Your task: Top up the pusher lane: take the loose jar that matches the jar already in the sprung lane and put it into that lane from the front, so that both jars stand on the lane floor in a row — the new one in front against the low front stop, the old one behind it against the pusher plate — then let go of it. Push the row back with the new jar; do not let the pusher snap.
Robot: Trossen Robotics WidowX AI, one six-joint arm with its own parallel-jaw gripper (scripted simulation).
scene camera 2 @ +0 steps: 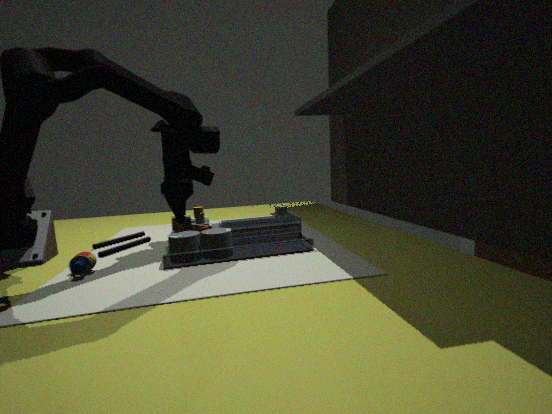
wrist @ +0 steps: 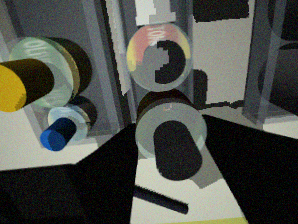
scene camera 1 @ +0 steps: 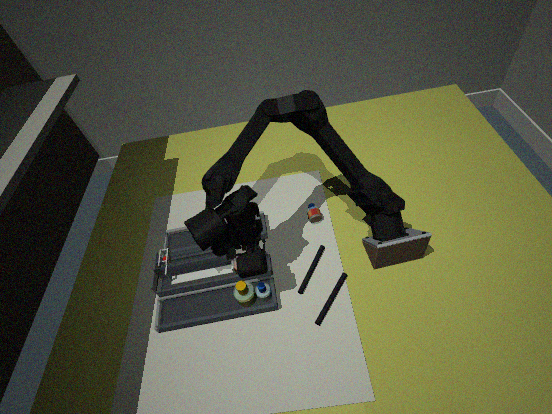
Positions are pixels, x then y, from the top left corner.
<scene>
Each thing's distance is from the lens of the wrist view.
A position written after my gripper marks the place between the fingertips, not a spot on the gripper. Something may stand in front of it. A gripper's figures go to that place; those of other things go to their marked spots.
my gripper (wrist: 167,125): 0.11 m
blue-lidded jar (wrist: 69,125): 0.13 m
</scene>
